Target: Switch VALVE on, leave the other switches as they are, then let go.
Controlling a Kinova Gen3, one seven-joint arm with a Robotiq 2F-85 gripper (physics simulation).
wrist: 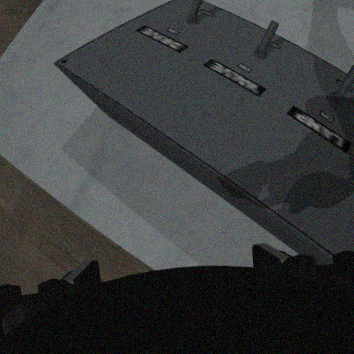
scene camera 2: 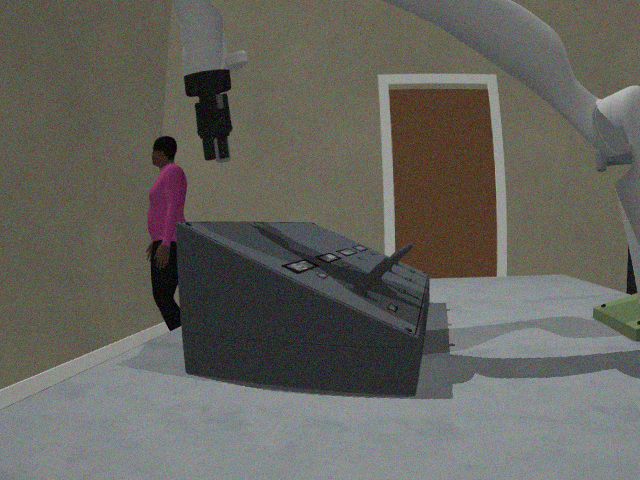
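Note:
A dark grey switch box with a sloping top stands on the table. In the wrist view, three levers stand along its far side, the third cut by the right edge. By them lie three label plates, too blurred to read, so I cannot tell which switch is VALVE. In the scene view, a near lever sticks up from the slope. My gripper is open and empty, high above the box's raised back side, apart from all levers.
The pale table carries the box. A person in a pink top is behind the box at the left. A green slab lies at the right edge. My arm arches over at the upper right. A brown door is in the wall.

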